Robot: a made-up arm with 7 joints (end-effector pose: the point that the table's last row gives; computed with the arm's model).
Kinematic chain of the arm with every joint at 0, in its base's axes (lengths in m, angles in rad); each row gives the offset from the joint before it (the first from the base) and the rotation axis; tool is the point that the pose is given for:
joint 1: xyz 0 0 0.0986 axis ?
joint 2: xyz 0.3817 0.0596 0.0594 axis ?
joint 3: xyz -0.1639 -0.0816 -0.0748 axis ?
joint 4: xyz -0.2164 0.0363 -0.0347 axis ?
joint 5: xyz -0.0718 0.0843 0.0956 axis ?
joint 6: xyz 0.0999 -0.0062 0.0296 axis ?
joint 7: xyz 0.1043 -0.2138 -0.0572 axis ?
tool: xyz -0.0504 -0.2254 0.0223
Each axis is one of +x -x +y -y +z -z.
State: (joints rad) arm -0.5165 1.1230 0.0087 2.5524 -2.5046 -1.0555 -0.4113
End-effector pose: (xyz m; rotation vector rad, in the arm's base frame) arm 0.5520 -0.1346 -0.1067 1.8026 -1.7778 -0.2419
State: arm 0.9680 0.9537 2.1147 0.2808 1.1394 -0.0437 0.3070
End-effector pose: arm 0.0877 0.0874 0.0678 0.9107 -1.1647 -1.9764
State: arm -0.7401 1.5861 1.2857 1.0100 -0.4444 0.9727 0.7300
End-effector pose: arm 0.4206 -0.0873 0.4653 2.0591 -1.5631 0.8249
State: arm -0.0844 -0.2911 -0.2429 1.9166 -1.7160 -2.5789 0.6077
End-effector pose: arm 0.2616 -0.1349 0.4107 -0.9310 -0.6781 0.1986
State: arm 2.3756 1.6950 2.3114 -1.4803 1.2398 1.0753 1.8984
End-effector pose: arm -0.3314 0.2430 0.6168 0.2531 0.7499 -2.6798
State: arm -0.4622 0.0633 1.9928 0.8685 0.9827 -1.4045 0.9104
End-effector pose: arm 0.1342 -0.1689 -0.1290 0.7660 0.7527 0.9468
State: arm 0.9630 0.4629 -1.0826 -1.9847 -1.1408 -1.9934 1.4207
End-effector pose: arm 0.0665 -0.0170 -0.0984 -1.2699 1.1309 -0.0501
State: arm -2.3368 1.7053 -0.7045 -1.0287 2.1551 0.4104 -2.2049
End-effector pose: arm -0.4304 -0.0476 -0.2829 -2.7286 -1.3208 -0.8109
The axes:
joint 1: +z
joint 2: -x
joint 3: +z
joint 4: +y
joint 5: +z
joint 6: +y
joint 7: -z

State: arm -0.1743 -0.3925 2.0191 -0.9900 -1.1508 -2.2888 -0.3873
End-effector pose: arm 0.5171 -0.5106 -0.4274 1.0356 -2.1390 -1.0486
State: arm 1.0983 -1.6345 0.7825 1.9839 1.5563 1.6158 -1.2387
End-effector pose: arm -0.4361 -0.0504 -0.1275 0.8210 -0.1658 -0.3927
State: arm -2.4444 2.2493 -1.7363 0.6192 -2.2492 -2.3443 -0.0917
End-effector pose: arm -0.4218 -0.4897 -0.3070 0.3757 -0.9441 -0.9453
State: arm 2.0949 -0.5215 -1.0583 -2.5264 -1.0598 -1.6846 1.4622
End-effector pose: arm -0.1397 0.0198 -0.0554 -1.8498 0.5085 1.2963
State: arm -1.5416 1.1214 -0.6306 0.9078 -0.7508 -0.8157 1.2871
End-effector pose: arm 0.1307 0.1017 0.1350 1.6586 0.2099 1.5693
